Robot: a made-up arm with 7 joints. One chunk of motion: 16 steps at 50 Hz.
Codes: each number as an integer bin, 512 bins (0 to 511) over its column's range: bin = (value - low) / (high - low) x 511, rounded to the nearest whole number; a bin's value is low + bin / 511 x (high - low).
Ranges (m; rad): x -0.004..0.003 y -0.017..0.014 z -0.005..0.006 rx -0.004..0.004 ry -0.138..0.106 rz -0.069..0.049
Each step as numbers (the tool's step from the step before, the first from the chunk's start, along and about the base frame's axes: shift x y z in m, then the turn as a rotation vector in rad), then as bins.
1 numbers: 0.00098 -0.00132 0.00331 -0.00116 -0.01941 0.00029
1 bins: 364 258 386 181 248 300
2 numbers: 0.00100 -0.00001 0.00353 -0.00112 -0.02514 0.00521
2 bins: 365 280 396 184 236 321
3 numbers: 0.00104 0.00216 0.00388 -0.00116 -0.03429 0.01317
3 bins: 368 316 413 181 217 356
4 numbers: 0.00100 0.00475 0.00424 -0.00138 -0.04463 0.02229
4 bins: 365 359 429 167 196 395
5 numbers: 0.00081 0.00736 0.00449 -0.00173 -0.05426 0.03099
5 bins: 351 402 441 145 175 433
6 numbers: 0.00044 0.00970 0.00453 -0.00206 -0.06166 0.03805
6 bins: 324 440 443 124 160 464
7 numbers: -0.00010 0.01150 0.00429 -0.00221 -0.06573 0.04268
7 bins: 285 470 432 114 151 484
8 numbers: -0.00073 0.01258 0.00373 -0.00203 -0.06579 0.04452
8 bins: 239 488 406 126 151 492
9 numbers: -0.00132 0.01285 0.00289 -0.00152 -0.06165 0.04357
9 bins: 196 492 367 158 160 487
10 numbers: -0.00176 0.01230 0.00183 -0.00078 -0.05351 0.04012
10 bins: 164 483 317 206 177 473
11 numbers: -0.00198 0.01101 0.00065 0.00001 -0.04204 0.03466
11 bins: 147 462 262 256 201 449
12 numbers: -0.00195 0.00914 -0.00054 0.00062 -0.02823 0.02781
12 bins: 150 431 207 295 230 419
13 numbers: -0.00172 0.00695 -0.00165 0.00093 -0.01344 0.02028
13 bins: 166 395 156 315 261 387
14 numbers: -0.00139 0.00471 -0.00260 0.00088 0.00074 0.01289
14 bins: 191 358 111 312 291 355
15 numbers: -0.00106 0.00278 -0.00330 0.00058 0.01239 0.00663
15 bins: 215 326 79 293 315 328
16 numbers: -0.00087 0.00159 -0.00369 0.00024 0.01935 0.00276
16 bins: 228 306 61 271 330 311
